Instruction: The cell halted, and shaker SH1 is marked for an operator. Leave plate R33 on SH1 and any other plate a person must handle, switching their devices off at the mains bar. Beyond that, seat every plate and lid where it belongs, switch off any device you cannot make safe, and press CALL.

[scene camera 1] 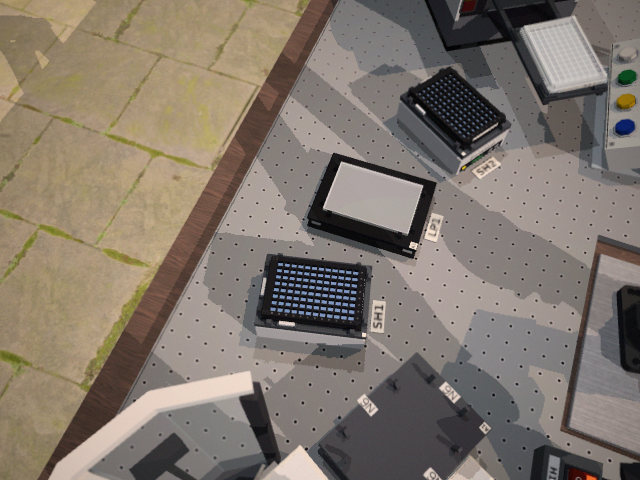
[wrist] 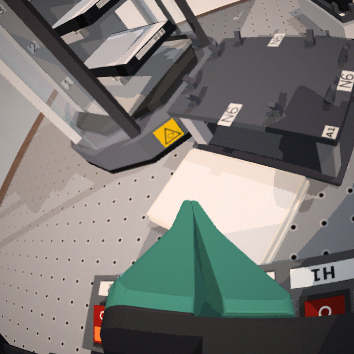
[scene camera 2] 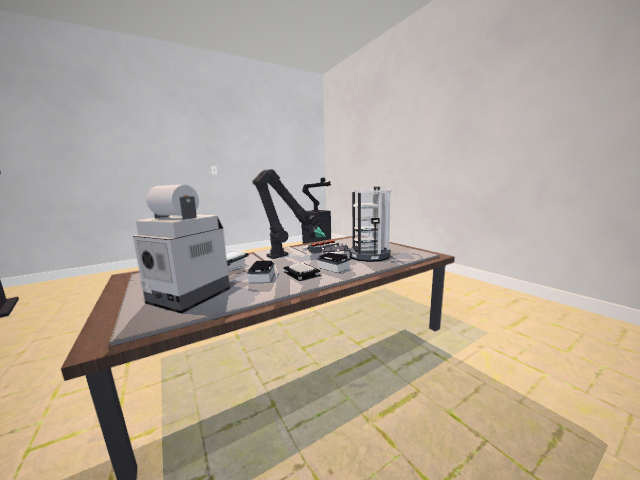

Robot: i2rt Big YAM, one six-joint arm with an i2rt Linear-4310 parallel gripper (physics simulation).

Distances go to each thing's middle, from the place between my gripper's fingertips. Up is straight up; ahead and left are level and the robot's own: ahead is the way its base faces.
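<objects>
My hand: 100 mm below the plate hotel (scene camera 1: 220,421), 270 mm short of it, 110 mm to the right of it. From my hand: shaker SH1 (scene camera 1: 267,328), 70 mm below, 270 mm ahead, 210 mm to the right; grey lid (scene camera 1: 384,201), 70 mm below, 230 mm ahead, 390 mm to the right; white plate (scene camera 1: 560,50), 20 mm behind, 640 mm to the right.
</objects>
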